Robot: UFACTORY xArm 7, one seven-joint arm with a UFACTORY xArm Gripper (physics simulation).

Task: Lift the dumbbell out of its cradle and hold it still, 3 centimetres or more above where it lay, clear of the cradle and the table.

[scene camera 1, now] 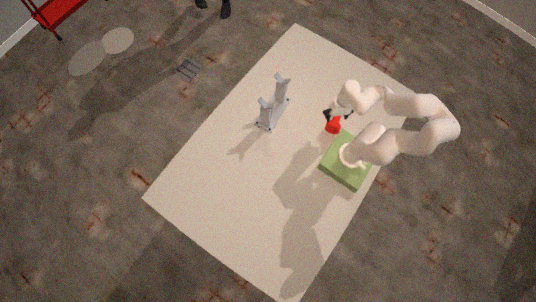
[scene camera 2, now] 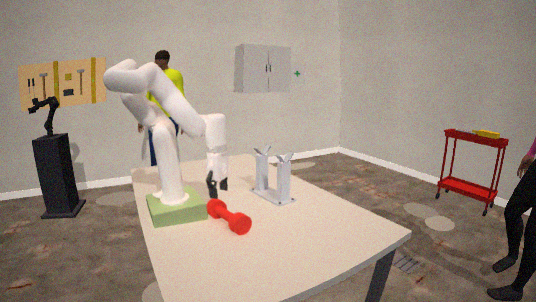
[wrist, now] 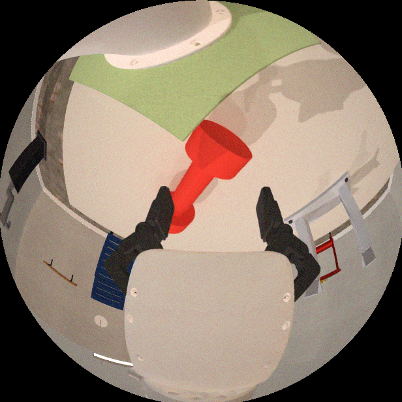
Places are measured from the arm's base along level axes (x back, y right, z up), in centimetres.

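Pixels of known places: gripper, fingertip midpoint: (scene camera 1: 336, 118) (scene camera 2: 218, 193); arm's base at its link origin: (scene camera 1: 350, 155) (scene camera 2: 174, 199).
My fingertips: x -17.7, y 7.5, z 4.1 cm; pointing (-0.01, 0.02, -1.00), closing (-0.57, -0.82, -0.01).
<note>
Ahead of a thing's pixels: the offset from my fingertips to its top centre. Level surfaces: height alone.
The red dumbbell @(dy +5.9, dx -1.7, dz -2.9 cm) (scene camera 1: 333, 126) (scene camera 2: 229, 216) (wrist: 194, 187) lies on its side on the table, outside the cradle and beside the green base block. In scene camera 1 the arm hides much of it. The grey cradle @(dy -16.4, dx -27.1, dz +11.3 cm) (scene camera 1: 281, 90) (scene camera 2: 284, 182) (wrist: 318, 201) has two V-topped posts and stands empty, apart from the dumbbell. My gripper (scene camera 1: 338, 116) (scene camera 2: 218, 191) (wrist: 214, 196) is open and empty, above the table near the dumbbell's smaller-looking end. In the wrist view the left finger overlaps that end, and the handle slants up to the larger-looking end, ahead of the fingers.
The green base block (scene camera 1: 332, 154) (scene camera 2: 180, 215) (wrist: 150, 100) under the arm is close to the dumbbell's near end in the wrist view. The pale table @(dz -10.5 cm) (scene camera 1: 225, 200) (scene camera 2: 310, 240) carries the block, dumbbell and cradle. A red cart (scene camera 2: 467, 188) stands on the floor beyond it.
</note>
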